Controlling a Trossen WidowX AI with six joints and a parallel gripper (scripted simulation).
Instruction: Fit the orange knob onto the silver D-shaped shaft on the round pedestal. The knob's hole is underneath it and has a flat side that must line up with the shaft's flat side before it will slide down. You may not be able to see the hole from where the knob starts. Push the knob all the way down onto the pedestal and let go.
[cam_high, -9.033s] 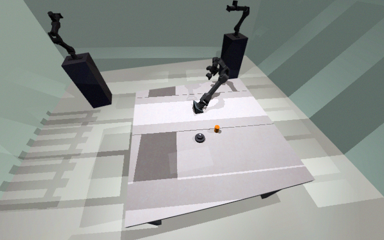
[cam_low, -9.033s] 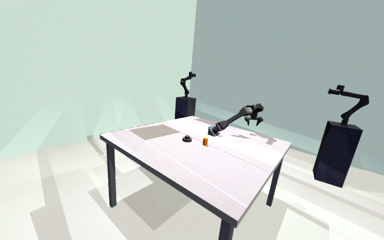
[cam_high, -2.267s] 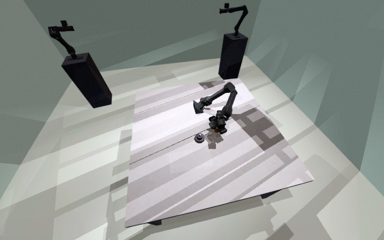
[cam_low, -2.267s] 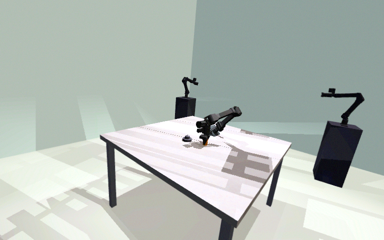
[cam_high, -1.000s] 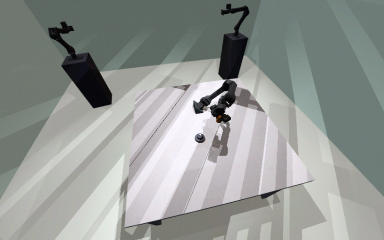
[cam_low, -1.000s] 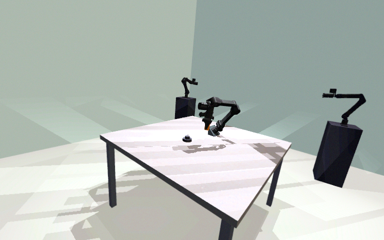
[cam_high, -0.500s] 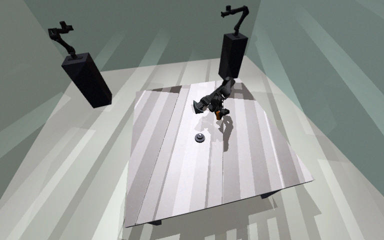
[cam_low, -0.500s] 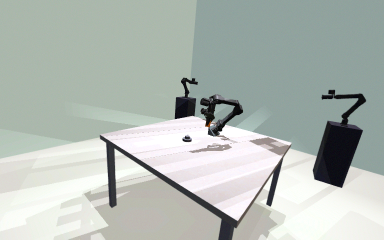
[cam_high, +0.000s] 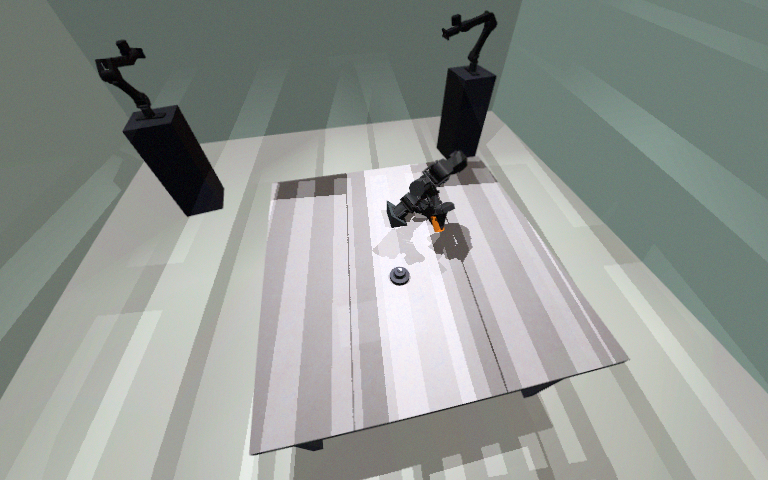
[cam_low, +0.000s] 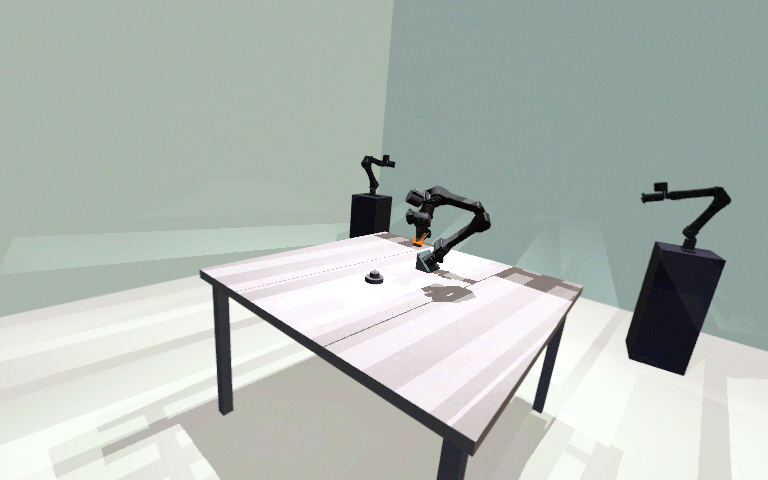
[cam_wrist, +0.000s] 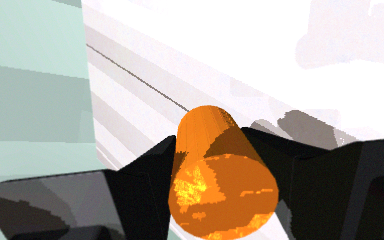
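The orange knob is 3 cm above my gripper tip and 2 cm behind it. Round my gripper tip: dark round pedestal (18 cm below, 17 cm to the right, 4 cm ahead).
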